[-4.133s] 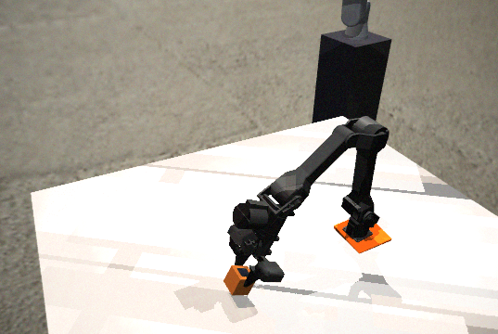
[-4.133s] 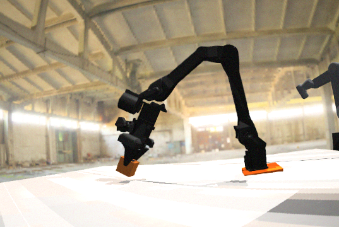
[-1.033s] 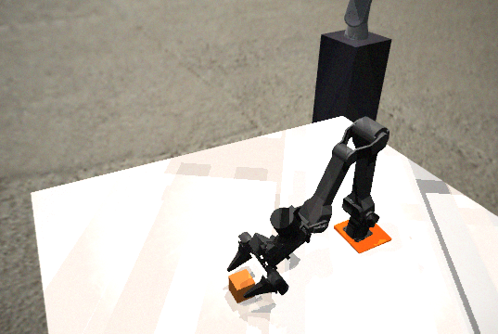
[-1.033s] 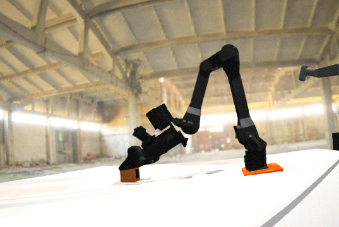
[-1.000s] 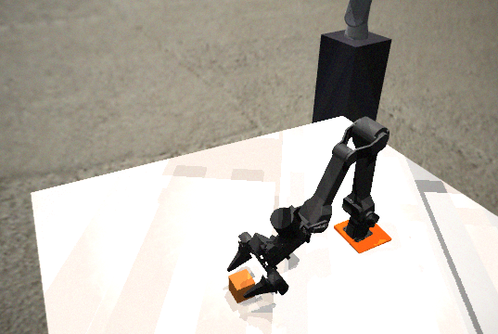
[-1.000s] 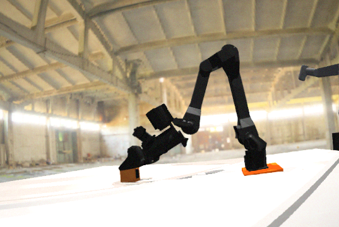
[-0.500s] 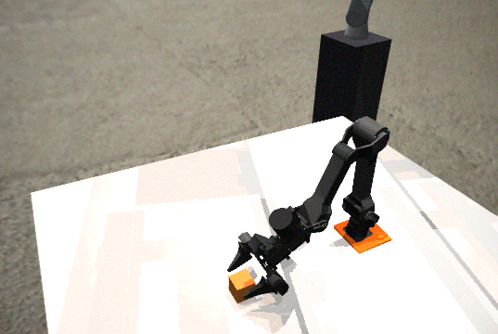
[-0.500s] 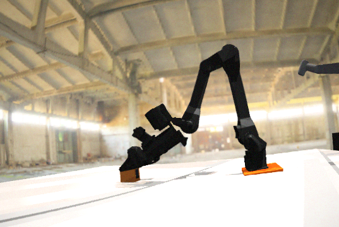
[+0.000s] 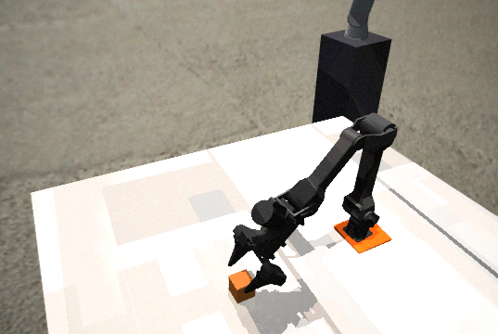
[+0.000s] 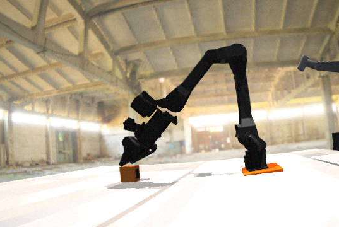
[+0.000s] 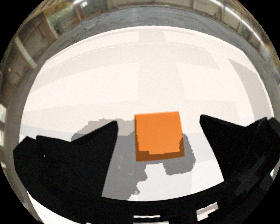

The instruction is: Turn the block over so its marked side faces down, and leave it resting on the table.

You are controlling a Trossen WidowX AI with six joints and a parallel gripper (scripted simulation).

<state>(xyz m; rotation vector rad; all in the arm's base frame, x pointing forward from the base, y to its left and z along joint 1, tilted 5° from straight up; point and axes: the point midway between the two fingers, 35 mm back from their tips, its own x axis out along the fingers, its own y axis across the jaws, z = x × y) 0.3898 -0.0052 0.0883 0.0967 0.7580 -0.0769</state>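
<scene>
Right now the orange block is 2 cm behind my gripper tip and 3 cm below it.
</scene>
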